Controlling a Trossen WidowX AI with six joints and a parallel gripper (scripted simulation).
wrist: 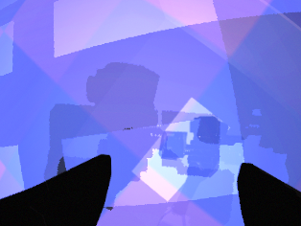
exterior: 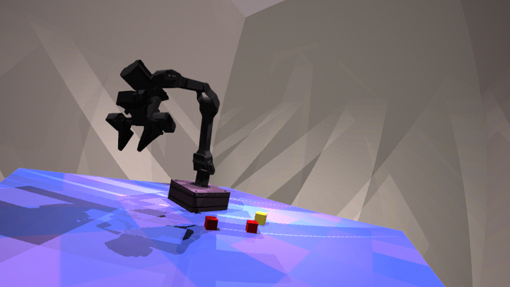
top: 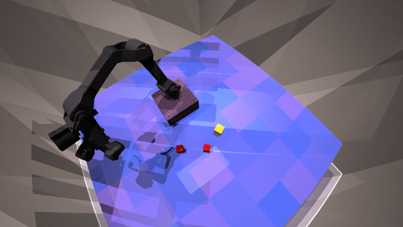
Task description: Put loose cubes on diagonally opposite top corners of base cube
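Now: the yellow cube 60 mm ahead of my gripper tip, 480 mm to the left of it and 170 mm below it. The rest, counted from my gripper tip: red cube 110 mm ahead, 370 mm to the left, 170 mm below.
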